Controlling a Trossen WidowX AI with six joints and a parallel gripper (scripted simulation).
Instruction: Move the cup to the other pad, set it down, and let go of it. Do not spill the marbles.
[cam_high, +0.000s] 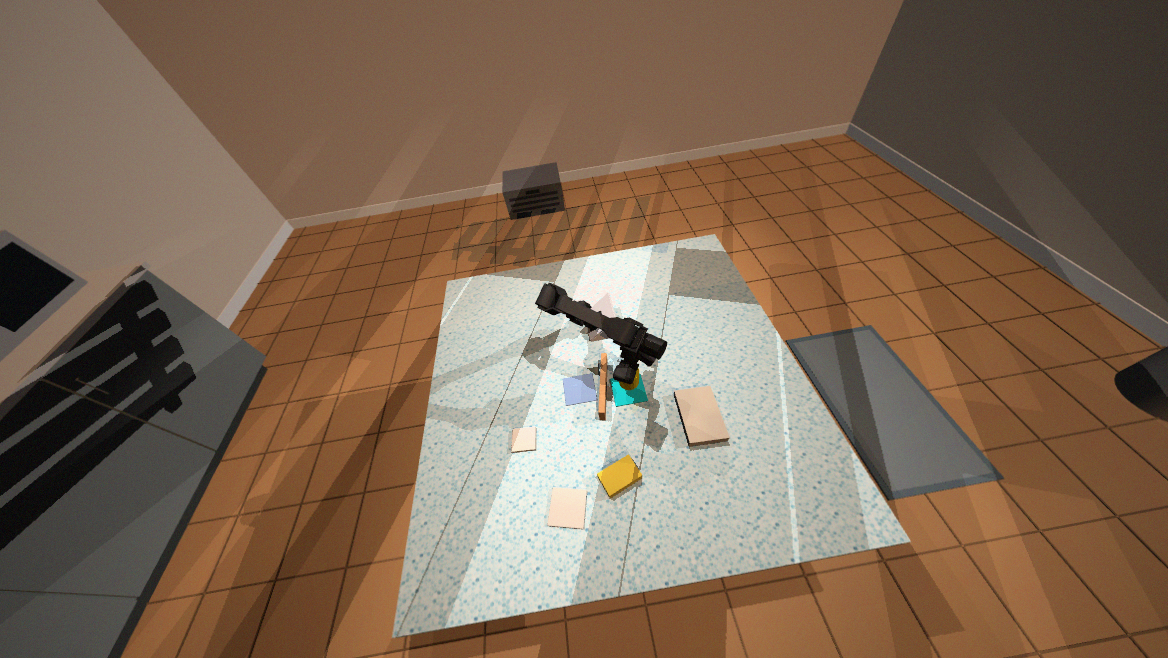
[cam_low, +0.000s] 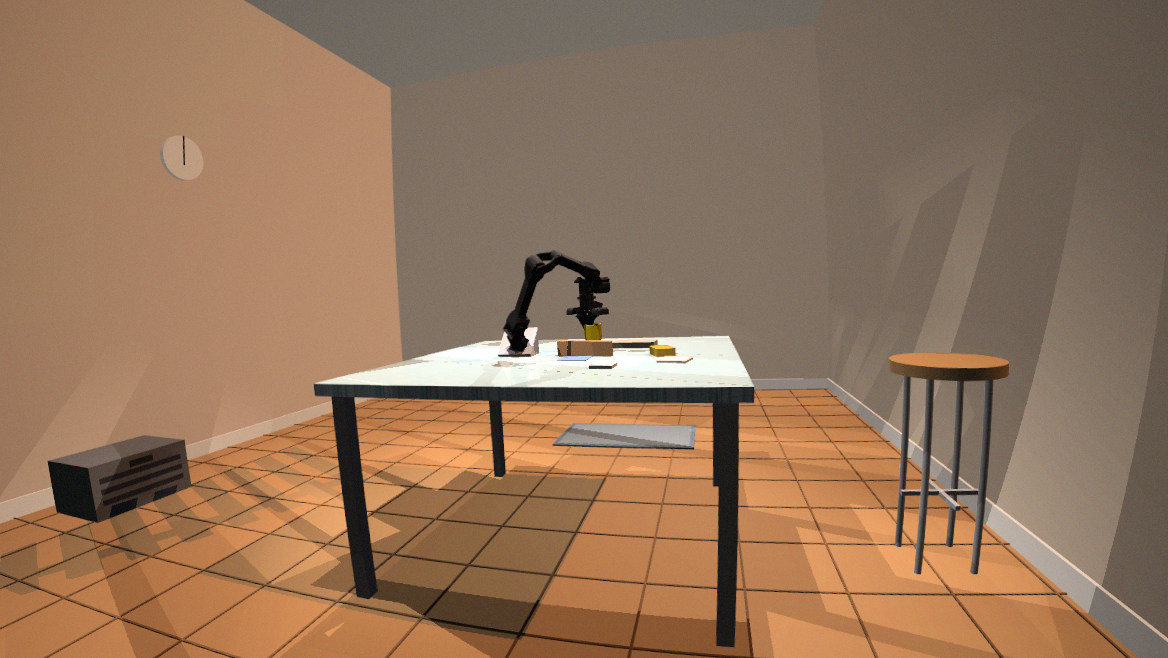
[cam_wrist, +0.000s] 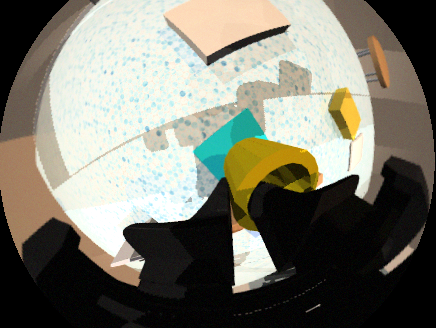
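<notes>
The thin wooden board is 20 mm ahead of my gripper tip, 100 mm to the right of it and 60 mm below it. Round my gripper tip: cup: 20 mm ahead, 10 mm to the right; blue-grey pad: 20 mm ahead, 180 mm to the right, 90 mm below; yellow block: 320 mm ahead, 60 mm to the right, 70 mm below.
</notes>
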